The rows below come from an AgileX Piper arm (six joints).
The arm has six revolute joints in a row. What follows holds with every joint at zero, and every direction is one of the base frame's.
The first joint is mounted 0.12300 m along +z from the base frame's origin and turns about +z.
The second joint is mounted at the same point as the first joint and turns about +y.
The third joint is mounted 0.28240 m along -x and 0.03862 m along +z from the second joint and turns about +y.
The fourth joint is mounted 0.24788 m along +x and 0.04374 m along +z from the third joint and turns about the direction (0.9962, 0, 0.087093).
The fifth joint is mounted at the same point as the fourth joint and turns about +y.
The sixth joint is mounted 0.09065 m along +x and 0.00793 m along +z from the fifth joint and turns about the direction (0.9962, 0, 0.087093).
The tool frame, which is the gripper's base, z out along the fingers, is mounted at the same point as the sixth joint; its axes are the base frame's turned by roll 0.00, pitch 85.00 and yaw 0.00 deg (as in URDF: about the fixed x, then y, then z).
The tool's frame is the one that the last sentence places.
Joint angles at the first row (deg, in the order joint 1, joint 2, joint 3, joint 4, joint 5, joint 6):
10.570, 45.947, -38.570, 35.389, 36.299, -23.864
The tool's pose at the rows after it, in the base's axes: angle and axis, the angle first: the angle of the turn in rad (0 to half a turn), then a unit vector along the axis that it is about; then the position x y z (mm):
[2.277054, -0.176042, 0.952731, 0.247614, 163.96, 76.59, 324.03]
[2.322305, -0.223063, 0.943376, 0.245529, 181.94, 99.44, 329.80]
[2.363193, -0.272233, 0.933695, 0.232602, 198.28, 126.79, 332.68]
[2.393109, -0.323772, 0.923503, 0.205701, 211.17, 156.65, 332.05]
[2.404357, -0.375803, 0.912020, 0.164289, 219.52, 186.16, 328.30]
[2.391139, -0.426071, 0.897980, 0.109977, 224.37, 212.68, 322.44]
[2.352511, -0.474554, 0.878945, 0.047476, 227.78, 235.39, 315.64]
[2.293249, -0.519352, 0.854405, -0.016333, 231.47, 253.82, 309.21]
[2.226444, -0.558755, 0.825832, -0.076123, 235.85, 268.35, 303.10]
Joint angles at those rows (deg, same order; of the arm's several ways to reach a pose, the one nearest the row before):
15.507, 52.059, -43.060, 33.749, 36.358, -23.737
21.063, 58.425, -48.163, 30.590, 36.293, -22.337
26.971, 64.856, -53.482, 25.439, 36.180, -19.636
32.959, 70.993, -58.589, 18.000, 36.066, -15.733
38.788, 76.443, -62.976, 8.178, 35.900, -10.613
44.117, 81.076, -66.310, -3.789, 35.606, -4.474
48.647, 85.032, -68.572, -17.198, 35.079, 2.102
52.063, 88.372, -69.901, -31.181, 34.248, 8.766
54.369, 91.212, -70.492, -45.010, 33.335, 15.478

